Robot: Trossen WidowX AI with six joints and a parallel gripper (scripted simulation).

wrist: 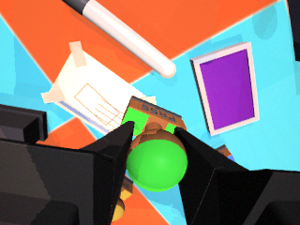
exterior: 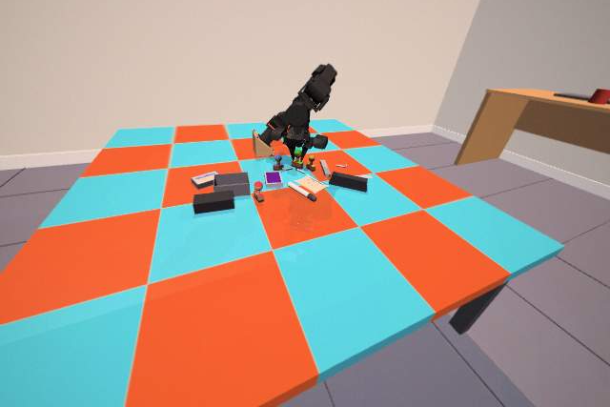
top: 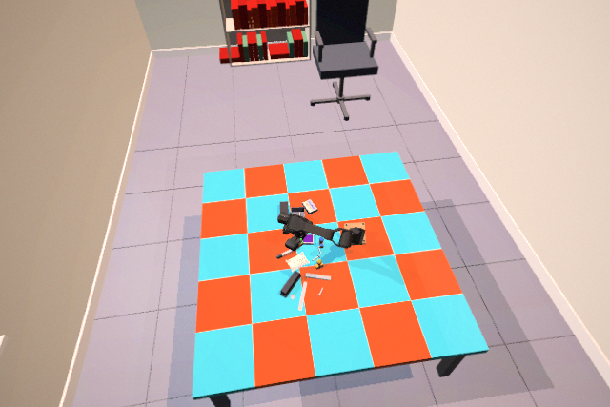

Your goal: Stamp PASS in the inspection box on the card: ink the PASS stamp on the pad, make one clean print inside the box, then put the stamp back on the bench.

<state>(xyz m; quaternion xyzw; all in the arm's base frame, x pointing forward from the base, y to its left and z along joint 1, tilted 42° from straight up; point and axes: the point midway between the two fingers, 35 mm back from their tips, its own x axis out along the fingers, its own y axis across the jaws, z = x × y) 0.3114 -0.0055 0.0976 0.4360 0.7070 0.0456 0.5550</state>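
The card is 20 mm ahead of my gripper tip, 60 mm to the left of it and 90 mm below it. Round my gripper tip: white marker 80 mm ahead, 10 mm to the left, 80 mm below; purple ink pad 40 mm behind, 80 mm to the right, 90 mm below; green stamp right at my gripper tip.
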